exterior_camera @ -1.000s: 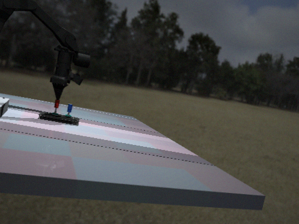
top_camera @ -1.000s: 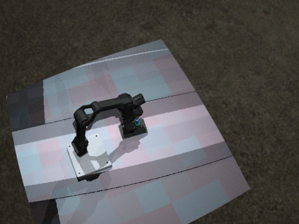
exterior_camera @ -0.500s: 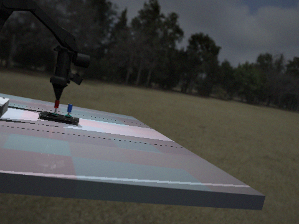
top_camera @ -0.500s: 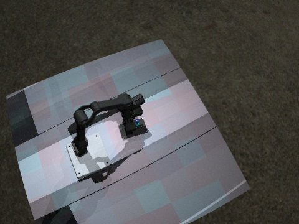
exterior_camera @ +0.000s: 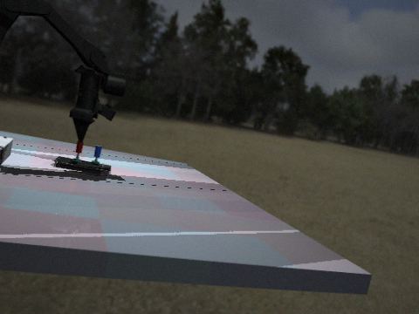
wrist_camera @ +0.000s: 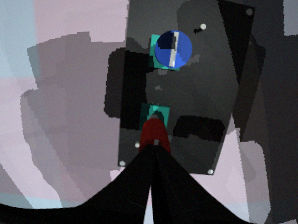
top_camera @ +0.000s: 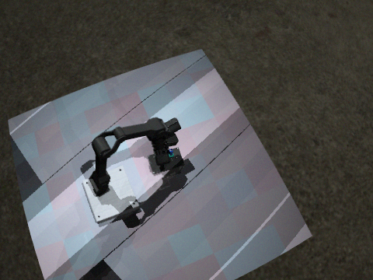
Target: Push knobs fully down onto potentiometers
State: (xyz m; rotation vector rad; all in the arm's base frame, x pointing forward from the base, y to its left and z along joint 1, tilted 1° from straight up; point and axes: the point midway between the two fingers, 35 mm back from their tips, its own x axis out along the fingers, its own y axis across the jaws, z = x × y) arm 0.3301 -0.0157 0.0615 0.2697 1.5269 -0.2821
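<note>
Right now my gripper tip is 50 mm short of the blue knob, 20 mm to the left of it and 20 mm above it. From my gripper tip the other things lie so: red knob 10 mm below.
</note>
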